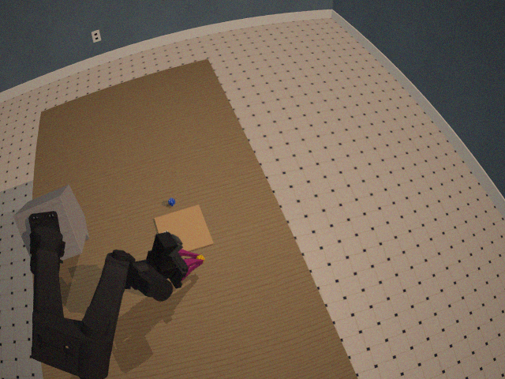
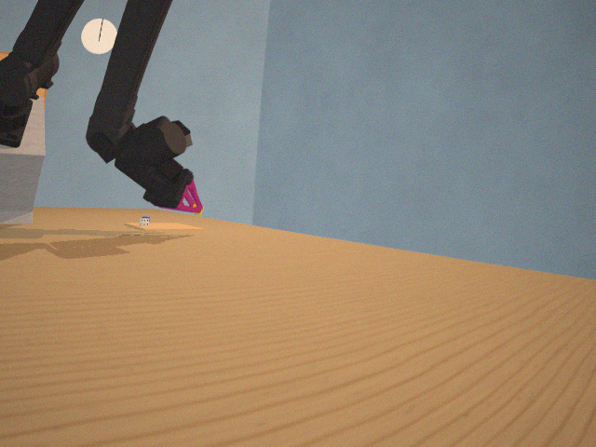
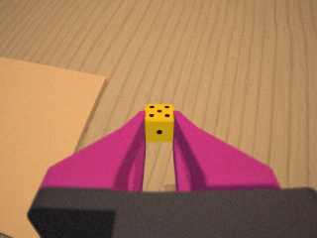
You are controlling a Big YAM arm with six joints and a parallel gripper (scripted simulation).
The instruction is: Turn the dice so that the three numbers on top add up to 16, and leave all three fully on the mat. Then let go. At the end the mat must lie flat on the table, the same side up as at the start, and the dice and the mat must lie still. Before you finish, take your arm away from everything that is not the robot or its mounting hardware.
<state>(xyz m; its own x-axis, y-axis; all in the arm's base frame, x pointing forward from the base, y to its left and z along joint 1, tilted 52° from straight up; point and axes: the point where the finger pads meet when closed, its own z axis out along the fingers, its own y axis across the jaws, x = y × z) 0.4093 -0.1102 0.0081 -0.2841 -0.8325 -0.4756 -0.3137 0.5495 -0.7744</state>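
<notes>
The mat is 130 mm to the left of my hand, 50 mm below it and 20 mm behind it. Also, from my hand: white die (120 mm to the left, 70 mm behind, 40 mm below); blue die (240 mm to the left, 40 mm below, 30 mm behind); yellow die (right at my hand).
</notes>
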